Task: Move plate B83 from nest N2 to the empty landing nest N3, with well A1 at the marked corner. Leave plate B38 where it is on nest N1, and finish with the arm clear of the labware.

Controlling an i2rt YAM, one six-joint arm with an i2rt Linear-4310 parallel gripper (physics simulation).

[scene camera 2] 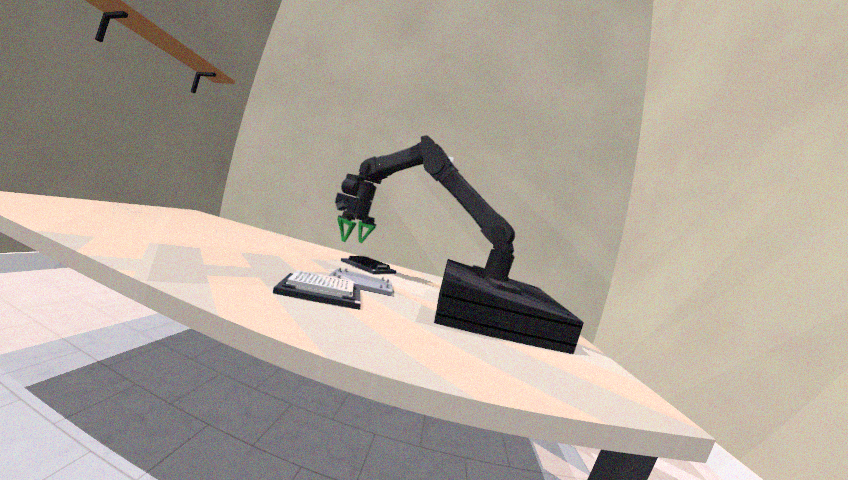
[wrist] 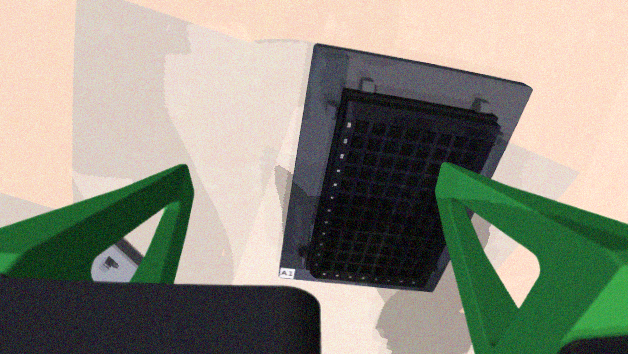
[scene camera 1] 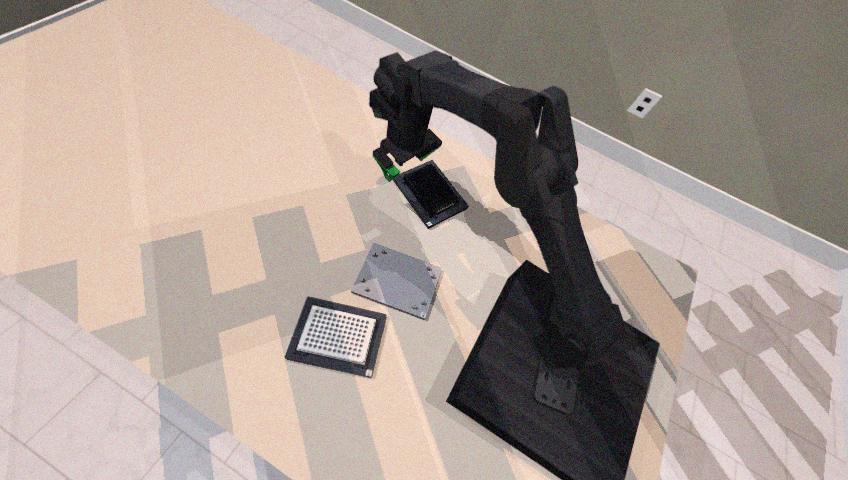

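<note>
A black well plate (scene camera 1: pixel 431 187) (scene camera 2: pixel 367 262) (wrist: pixel 395 190) sits on a dark nest (scene camera 1: pixel 449 213) (wrist: pixel 307 150), whose A1 tag (wrist: pixel 287 273) is at the lower left in the wrist view. A white well plate (scene camera 1: pixel 337 334) (scene camera 2: pixel 321 284) sits on another dark nest (scene camera 1: pixel 324 364) (scene camera 2: pixel 315 299). The empty grey landing nest N3 (scene camera 1: pixel 395 282) (scene camera 2: pixel 371 282) lies between them, with a small corner tag (scene camera 1: pixel 423 315). Plate names cannot be read. My gripper (scene camera 1: pixel 407 164) (scene camera 2: pixel 352 240) (wrist: pixel 314 177) is open and empty, above the black plate's level and offset from it; the right finger overlaps the plate in the wrist view.
The arm's black base box (scene camera 1: pixel 493 380) (scene camera 2: pixel 505 318) stands beside the nests on the wooden table (scene camera 1: pixel 196 136) (scene camera 2: pixel 476 410). A wall shelf (scene camera 2: pixel 172 47) hangs at the upper left in scene camera 2. Shadows fall across the table.
</note>
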